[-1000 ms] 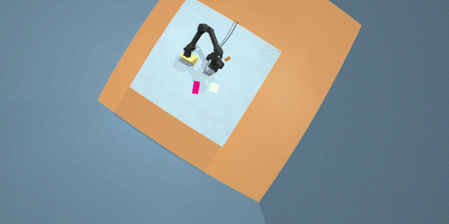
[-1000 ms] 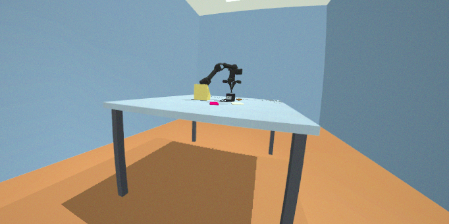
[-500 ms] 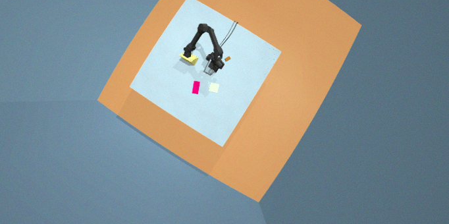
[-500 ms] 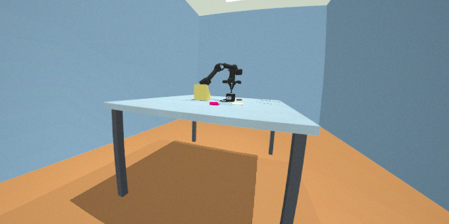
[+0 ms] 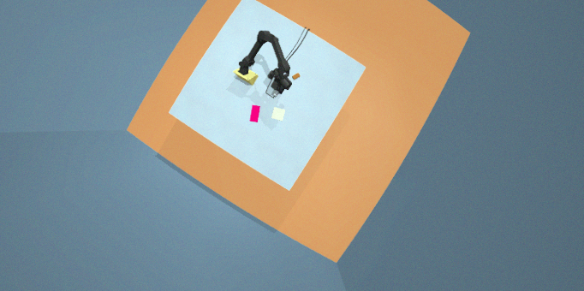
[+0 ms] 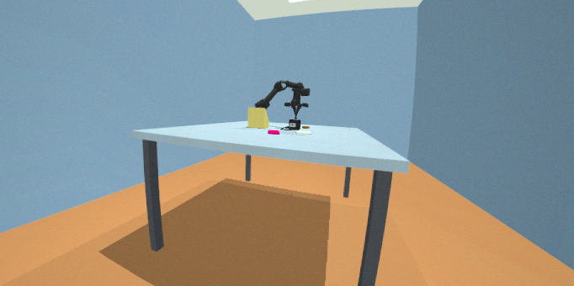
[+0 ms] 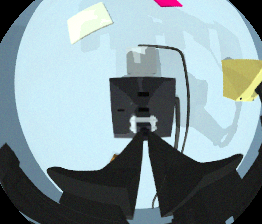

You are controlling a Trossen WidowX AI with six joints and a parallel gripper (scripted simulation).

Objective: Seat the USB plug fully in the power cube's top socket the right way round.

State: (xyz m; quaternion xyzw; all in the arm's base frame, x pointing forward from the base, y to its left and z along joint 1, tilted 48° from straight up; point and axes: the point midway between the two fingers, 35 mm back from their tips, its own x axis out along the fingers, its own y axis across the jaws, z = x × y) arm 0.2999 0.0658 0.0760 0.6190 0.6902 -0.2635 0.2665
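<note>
My gripper tip is now 20 mm above the USB plug. From my gripper tip the other things lie so: USB socket (40 mm below); cream pad (120 mm ahead, 210 mm to the right, 100 mm below); small block (50 mm ahead, 150 mm to the left, 100 mm below).
</note>
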